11 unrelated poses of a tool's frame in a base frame.
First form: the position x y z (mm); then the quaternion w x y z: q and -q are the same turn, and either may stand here.
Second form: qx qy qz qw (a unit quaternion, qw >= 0); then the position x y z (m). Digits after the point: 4 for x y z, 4 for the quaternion.
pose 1, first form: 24.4 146.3 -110.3 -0.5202 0.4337 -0.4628 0.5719
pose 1, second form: -0.4337 0.4628 -0.5719 0.5202 0.0244 0.1463 -0.1103
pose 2, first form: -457.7 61.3 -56.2 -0.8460 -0.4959 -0.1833 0.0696
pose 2, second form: 0.4959 0.1833 -0.0696 0.8460 -0.4577 0.0613 -0.0562
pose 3, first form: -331.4 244.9 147.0 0.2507 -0.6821 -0.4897 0.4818
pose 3, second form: -0.6821 -0.4897 0.4818 0.2507 -0.3314 0.2449 0.1470
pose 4, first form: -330.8 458.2 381.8 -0.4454 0.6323 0.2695 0.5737
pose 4, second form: -0.6323 -0.2695 -0.5737 0.4454 -0.3308 0.4582 0.3818
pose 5, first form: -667.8 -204.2 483.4 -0.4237 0.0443 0.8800 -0.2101
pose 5, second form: -0.0443 -0.8800 0.2101 0.4237 -0.6678 -0.2042 0.4834
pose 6, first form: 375.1 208.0 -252.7 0.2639 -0.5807 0.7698 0.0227
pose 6, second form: -0.5807 0.7698 0.0227 0.2639 0.3751 0.2080 -0.2527
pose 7, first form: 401.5 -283.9 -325.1 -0.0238 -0.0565 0.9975 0.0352
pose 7, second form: 0.0565 -0.9975 -0.0352 0.0238 0.4015 -0.2839 -0.3251
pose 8, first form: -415.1 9.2 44.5 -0.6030 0.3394 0.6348 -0.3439
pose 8, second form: -0.3394 -0.6348 0.3439 0.6030 -0.4151 0.0092 0.0445
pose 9, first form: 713.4 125.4 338.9 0.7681 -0.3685 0.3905 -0.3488
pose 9, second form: -0.3685 0.3905 -0.3488 0.7681 0.7134 0.1254 0.3389
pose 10, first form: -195.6 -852.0 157.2 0.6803 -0.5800 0.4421 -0.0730
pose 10, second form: -0.5800 0.4421 -0.0730 0.6803 -0.1956 -0.8520 0.1572
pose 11, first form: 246.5 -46.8 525.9 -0.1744 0.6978 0.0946 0.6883
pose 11, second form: -0.6978 -0.0946 -0.6883 0.1744 0.2465 -0.0468 0.5259
